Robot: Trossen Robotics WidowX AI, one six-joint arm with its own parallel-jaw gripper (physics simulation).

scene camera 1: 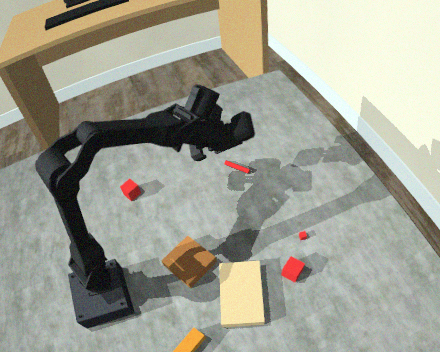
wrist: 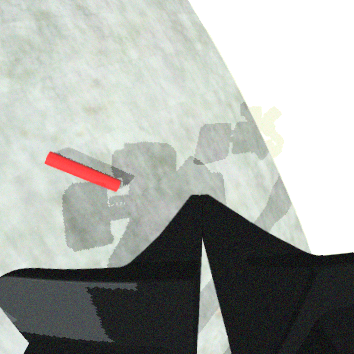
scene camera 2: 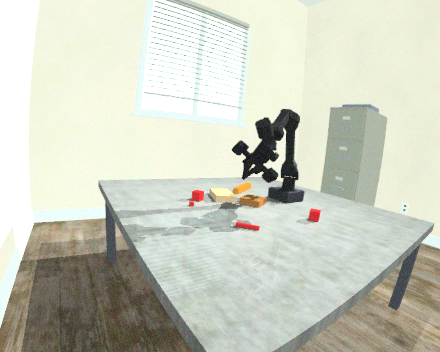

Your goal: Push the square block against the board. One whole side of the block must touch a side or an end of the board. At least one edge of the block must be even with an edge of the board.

Scene:
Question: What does the square block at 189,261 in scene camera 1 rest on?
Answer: The table.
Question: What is my gripper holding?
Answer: Nothing.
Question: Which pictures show my gripper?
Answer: Scene camera 1, the wrist view and scene camera 2: all of them.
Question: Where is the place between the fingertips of my gripper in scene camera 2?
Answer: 243,178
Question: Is my gripper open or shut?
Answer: Shut.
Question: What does the pale tan board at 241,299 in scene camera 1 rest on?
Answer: The table.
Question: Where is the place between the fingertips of my gripper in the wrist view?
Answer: At 198,202

